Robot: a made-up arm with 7 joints.
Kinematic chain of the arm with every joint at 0, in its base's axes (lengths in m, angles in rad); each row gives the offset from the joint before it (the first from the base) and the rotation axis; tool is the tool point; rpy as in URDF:
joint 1: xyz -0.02 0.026 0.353 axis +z
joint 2: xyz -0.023 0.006 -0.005 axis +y
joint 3: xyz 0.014 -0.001 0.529 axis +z
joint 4: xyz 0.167 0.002 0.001 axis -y
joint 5: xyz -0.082 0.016 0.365 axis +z
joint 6: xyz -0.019 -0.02 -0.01 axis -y
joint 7: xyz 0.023 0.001 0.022 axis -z
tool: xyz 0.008 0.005 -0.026 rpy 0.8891 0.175 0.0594
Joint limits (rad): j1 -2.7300..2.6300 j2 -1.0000..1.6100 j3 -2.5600..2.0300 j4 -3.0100..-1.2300 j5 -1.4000..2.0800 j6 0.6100..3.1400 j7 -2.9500..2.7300
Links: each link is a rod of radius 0.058 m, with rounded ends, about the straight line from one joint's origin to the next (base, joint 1, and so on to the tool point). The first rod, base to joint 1, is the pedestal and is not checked.
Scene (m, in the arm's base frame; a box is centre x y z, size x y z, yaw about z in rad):
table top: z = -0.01
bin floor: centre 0.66 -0.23 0 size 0.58 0.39 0.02 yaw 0.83
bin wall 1: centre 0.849 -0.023 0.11 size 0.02 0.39 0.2 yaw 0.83
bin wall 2: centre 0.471 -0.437 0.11 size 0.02 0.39 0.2 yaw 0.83
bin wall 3: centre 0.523 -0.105 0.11 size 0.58 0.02 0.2 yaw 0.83
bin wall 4: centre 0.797 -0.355 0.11 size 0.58 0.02 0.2 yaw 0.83
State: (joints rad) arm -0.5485 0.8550 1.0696 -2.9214 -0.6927 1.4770 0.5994
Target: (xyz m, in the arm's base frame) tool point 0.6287 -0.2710 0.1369
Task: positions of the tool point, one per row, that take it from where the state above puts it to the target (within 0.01 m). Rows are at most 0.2 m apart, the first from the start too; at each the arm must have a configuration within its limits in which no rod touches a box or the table.
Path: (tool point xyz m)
1: 0.4488 0.1165 0.3293
2: 0.5409 -0.0027 0.3374
3: 0.5898 -0.1677 0.3534
4: 0.6211 -0.2187 0.2421
5: 0.6287 -0.2710 0.1369

